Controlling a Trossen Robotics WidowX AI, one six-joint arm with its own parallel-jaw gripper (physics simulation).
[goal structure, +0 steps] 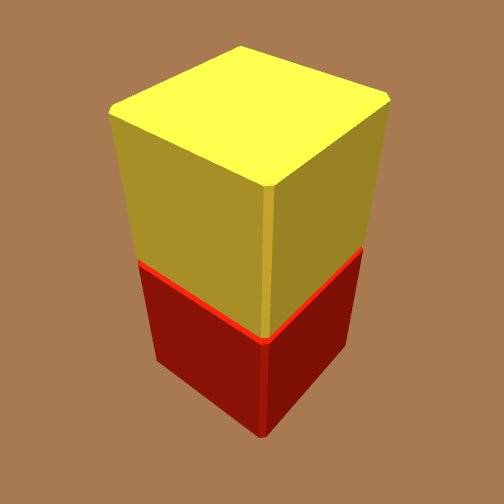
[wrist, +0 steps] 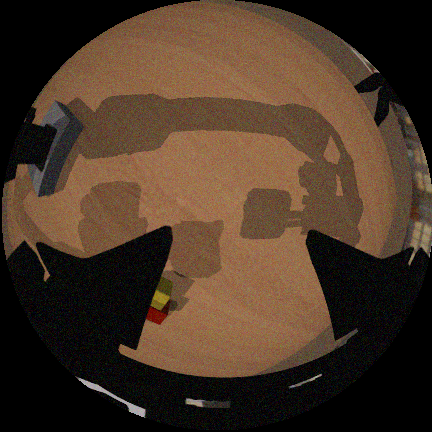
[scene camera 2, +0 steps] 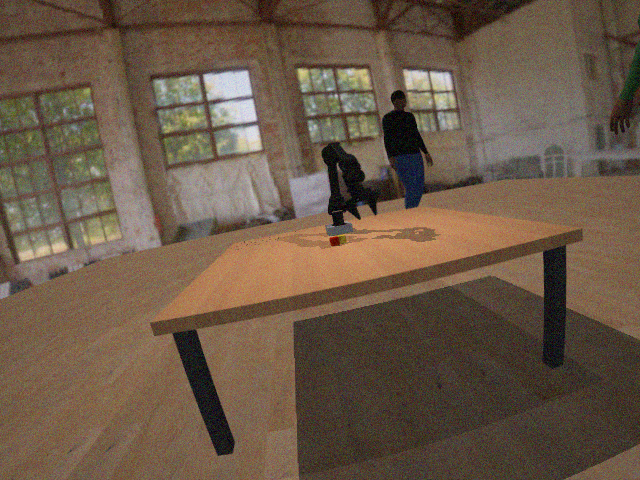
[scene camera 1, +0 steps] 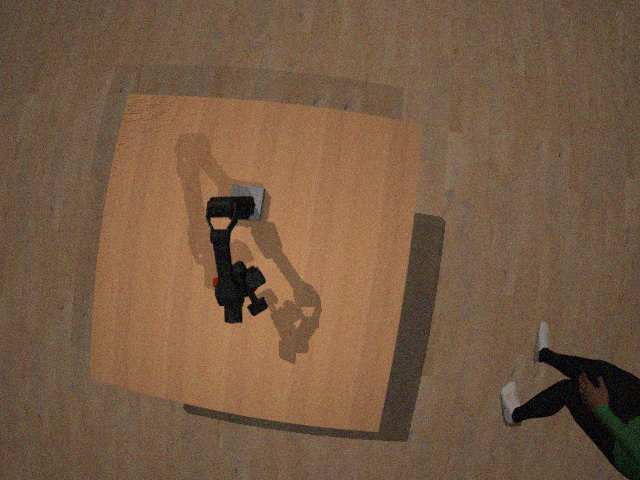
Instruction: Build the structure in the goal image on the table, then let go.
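Where they show: gripper, fingertip midpoint: (wrist: 243,235) (scene camera 2: 368,217); arm's base, origin of the base link: (wrist: 43,145) (scene camera 2: 338,224) (scene camera 1: 245,206).
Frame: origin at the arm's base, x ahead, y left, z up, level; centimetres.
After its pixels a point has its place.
A red block (scene camera 1: 215,282) {y -13.5, x 28.0, z -1.0 cm} (scene camera 2: 334,241) {y -13.4, x 29.7, z -2.4 cm} (wrist: 157,316) {y -12.6, x 28.8, z -1.0 cm} and a yellow block (scene camera 2: 342,240) {y -9.5, x 28.9, z -3.0 cm} (wrist: 160,298) {y -8.7, x 28.0, z -1.0 cm} lie side by side on the table (scene camera 1: 336,232) {y 33.9, x 11.4, z -4.3 cm} (scene camera 2: 289,279) {y -39.8, x 62.6, z -4.3 cm} (wrist: 280,320) {y -10.0, x 52.4, z -4.3 cm}, close together; I cannot tell if they touch. In the scene camera 1 view the arm hides the yellow block. My gripper (scene camera 2: 367,214) {y 3.7, x 29.8, z 4.5 cm} (wrist: 243,235) {y 3.7, x 29.8, z 4.5 cm} is open and empty, pointing down above the table. In the wrist view both blocks show by the inner edge of the left finger, which partly covers them. In the scene camera 2 view the fingers are above and to the right of the blocks.
The arm stands on a grey base plate (scene camera 1: 256,210) {y 4.3, x 1.6, z -0.2 cm} (scene camera 2: 339,228) {y -1.5, x 4.3, z -1.3 cm} (wrist: 65,145) {y 1.5, x 4.9, z -2.6 cm}, just behind the blocks in the scene camera 2 view. Arm shadows cross the table. A person in black and blue (scene camera 2: 402,134) stands beyond it; a person in green (scene camera 1: 615,421) shows at the edge.
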